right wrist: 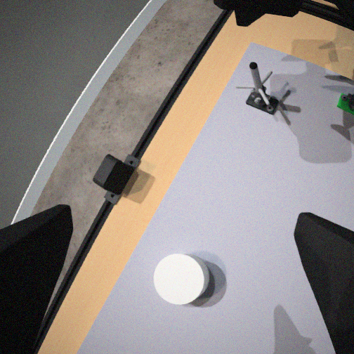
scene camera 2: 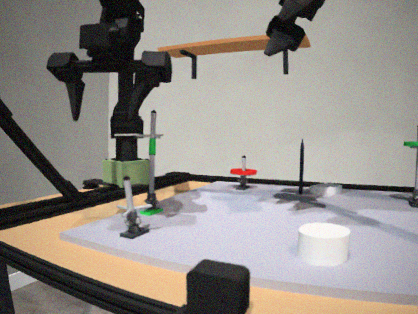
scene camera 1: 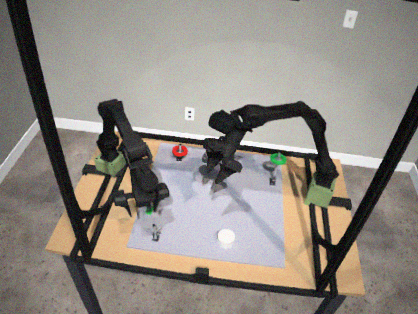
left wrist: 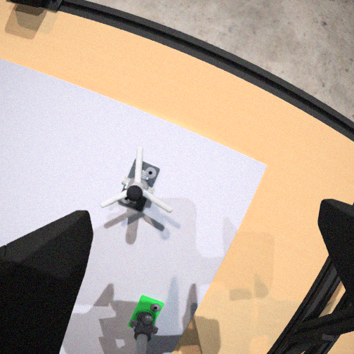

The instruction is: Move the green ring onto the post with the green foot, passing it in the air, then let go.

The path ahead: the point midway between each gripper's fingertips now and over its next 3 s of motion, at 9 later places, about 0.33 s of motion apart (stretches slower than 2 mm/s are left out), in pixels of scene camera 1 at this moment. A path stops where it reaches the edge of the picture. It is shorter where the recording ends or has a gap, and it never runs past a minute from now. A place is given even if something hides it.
The left gripper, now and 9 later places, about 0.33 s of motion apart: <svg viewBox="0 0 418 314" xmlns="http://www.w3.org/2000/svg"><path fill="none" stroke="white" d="M142 214L142 214L142 214L159 199L184 176L188 173L189 173L189 173L190 174L190 174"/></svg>
The right gripper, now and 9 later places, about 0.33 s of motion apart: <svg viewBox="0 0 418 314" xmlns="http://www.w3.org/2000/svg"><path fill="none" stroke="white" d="M211 178L210 179L210 179L210 179L212 178L212 178L212 178L213 173L236 151L244 150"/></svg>
